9 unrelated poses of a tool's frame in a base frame.
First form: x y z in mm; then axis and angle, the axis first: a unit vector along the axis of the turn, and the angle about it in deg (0 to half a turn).
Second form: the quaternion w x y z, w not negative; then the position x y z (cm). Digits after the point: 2 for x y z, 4 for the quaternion.
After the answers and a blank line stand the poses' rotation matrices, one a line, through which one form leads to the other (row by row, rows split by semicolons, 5 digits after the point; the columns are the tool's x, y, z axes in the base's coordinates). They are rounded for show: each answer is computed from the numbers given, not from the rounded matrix.
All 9 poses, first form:
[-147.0 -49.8 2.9 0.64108 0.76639 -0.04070 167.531]
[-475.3 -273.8 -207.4 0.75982 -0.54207 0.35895 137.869]
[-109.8 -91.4 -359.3 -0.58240 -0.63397 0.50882 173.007]
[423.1 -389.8 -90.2 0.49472 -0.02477 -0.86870 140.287]
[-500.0 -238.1 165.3 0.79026 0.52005 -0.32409 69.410]
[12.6 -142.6 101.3 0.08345 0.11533 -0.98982 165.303]
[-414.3 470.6 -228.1 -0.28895 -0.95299 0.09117 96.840]
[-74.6 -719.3 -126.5 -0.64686 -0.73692 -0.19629 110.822]
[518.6 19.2 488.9 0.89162 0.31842 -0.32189 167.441]
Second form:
[0.1086 0.6373 0.7619 -0.0405 -14.70 -4.98 0.29]
[0.3594 0.7090 -0.5058 0.3350 -47.53 -27.38 -20.74]
[0.0610 -0.5813 -0.6328 0.5079 -10.98 -9.14 -35.93]
[0.3397 0.4653 -0.0233 -0.8171 42.31 -38.98 -9.02]
[0.8221 0.4499 0.2961 -0.1845 -50.00 -23.81 16.53]
[0.1279 0.0828 0.1144 -0.9817 1.26 -14.26 10.13]
[0.6637 -0.2161 -0.7129 0.0682 -41.43 47.06 -22.81]
[0.5677 -0.5325 -0.6067 -0.1616 -7.46 -71.93 -12.65]
[0.1094 0.8863 0.3165 -0.3200 51.86 1.92 48.89]

-0.16413 0.97984 0.11390; 0.96226 0.18445 -0.20007; -0.21704 0.07677 -0.97314
0.26385 -0.95811 0.11136; -0.47653 -0.22986 -0.84858; 0.83863 0.17083 -0.51722
-0.31671 0.67375 -0.66765; 0.79765 -0.19172 -0.57184; -0.51328 -0.71366 -0.47669
-0.33623 0.53337 -0.77619; -0.57673 -0.76817 -0.27803; -0.74453 0.35417 0.56589
0.75656 0.56983 0.32078; -0.03694 0.52702 -0.84905; -0.65288 0.63051 0.41977
-0.95358 0.27006 -0.13324; -0.23219 -0.94111 -0.24575; -0.19176 -0.20340 0.96013
-0.02566 0.21764 -0.97569; 0.39869 0.89726 0.18966; 0.91673 -0.38413 -0.10980
0.21169 0.82959 -0.51668; 0.46265 0.38061 0.80068; 0.86089 -0.40854 -0.30324
0.59489 0.63102 -0.49791; 0.49104 -0.77571 -0.39642; -0.63638 -0.00866 -0.77132

